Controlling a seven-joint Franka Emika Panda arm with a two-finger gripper.
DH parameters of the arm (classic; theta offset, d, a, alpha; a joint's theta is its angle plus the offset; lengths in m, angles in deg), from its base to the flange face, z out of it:
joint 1: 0 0.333 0 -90
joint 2: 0 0 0 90
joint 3: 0 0.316 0.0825 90
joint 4: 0 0 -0.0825 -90
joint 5: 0 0.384 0 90
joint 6: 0 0 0.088 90
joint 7: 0 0.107 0 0
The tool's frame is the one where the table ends.
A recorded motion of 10 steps. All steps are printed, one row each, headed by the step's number.
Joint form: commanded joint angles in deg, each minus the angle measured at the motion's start. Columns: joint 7, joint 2, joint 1, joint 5, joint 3, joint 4, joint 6.
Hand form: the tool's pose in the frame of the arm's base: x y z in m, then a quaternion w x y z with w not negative. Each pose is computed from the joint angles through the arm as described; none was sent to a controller.
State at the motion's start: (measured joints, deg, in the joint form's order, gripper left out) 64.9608 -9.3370 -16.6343 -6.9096 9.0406 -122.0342 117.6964
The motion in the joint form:
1: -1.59 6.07 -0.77 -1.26 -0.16 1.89 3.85
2: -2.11 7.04 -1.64 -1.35 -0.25 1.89 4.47
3: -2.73 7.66 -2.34 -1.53 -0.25 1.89 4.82
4: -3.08 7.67 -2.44 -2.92 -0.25 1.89 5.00
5: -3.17 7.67 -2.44 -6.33 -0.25 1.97 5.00
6: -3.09 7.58 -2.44 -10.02 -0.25 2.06 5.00
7: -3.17 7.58 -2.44 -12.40 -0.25 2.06 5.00
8: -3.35 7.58 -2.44 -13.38 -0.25 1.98 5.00
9: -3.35 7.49 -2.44 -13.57 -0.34 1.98 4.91
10: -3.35 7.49 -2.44 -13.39 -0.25 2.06 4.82
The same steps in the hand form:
1: 0.5341 -0.0856 0.4538 0.04059 0.82707 -0.55670 0.06627
2: 0.5355 -0.0952 0.4457 0.04172 0.82578 -0.55895 0.06264
3: 0.5361 -0.1022 0.4405 0.04363 0.82617 -0.55849 0.06022
4: 0.5361 -0.1042 0.4408 0.05254 0.83024 -0.55101 0.06584
5: 0.5362 -0.1067 0.4420 0.07534 0.83701 -0.53642 0.07738
6: 0.5362 -0.1094 0.4442 0.09966 0.84256 -0.52148 0.09070
7: 0.5362 -0.1111 0.4447 0.11570 0.84636 -0.51053 0.09817
8: 0.5359 -0.1117 0.4442 0.12267 0.84855 -0.50480 0.10042
9: 0.5354 -0.1127 0.4450 0.12424 0.84825 -0.50481 0.10101
10: 0.5357 -0.1118 0.4455 0.12313 0.84828 -0.50512 0.10053

